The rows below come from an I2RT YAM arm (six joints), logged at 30 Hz.
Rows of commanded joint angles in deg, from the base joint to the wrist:
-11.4 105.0 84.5 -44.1 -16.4 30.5
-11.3 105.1 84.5 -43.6 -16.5 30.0
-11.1 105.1 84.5 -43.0 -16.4 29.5
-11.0 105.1 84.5 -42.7 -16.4 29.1
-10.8 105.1 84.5 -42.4 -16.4 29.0
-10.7 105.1 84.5 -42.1 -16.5 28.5
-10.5 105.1 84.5 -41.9 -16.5 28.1
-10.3 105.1 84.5 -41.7 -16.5 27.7
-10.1 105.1 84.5 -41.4 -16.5 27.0
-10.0 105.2 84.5 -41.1 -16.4 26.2
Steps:
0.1 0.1 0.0 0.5 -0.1 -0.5
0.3 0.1 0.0 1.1 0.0 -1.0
0.4 0.1 0.0 1.4 0.0 -1.4
0.6 0.1 0.0 1.7 0.0 -1.5
0.7 0.1 0.0 2.0 -0.1 -2.0
0.9 0.1 0.0 2.2 -0.1 -2.4
1.1 0.1 0.0 2.4 -0.1 -2.8
1.3 0.1 0.0 2.7 -0.1 -3.5
1.4 0.2 0.0 3.0 0.0 -4.3

